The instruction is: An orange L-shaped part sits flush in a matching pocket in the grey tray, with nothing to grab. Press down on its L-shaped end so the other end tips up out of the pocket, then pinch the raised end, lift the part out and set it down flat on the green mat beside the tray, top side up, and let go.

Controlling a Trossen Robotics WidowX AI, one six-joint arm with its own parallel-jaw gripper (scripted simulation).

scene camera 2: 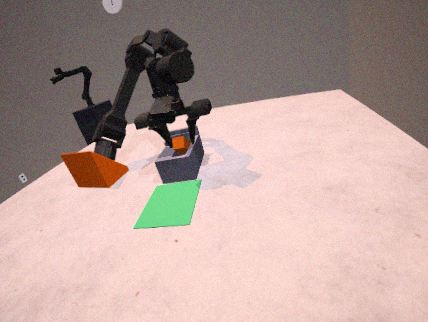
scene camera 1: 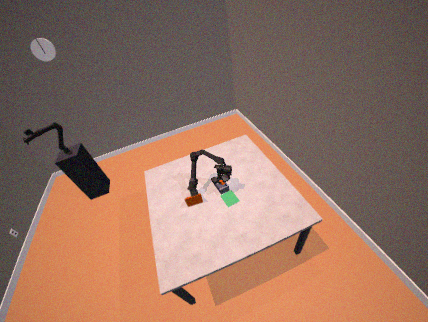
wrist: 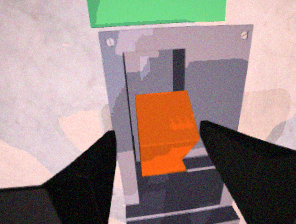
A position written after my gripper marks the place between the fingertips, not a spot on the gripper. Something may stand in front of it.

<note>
My gripper (scene camera 2: 182, 145) is open, holding nothing. Further things: an orange L-shaped part (wrist: 167, 131) and a green mat (scene camera 2: 172, 205).
My gripper shows as well in the wrist view (wrist: 158, 131).
</note>
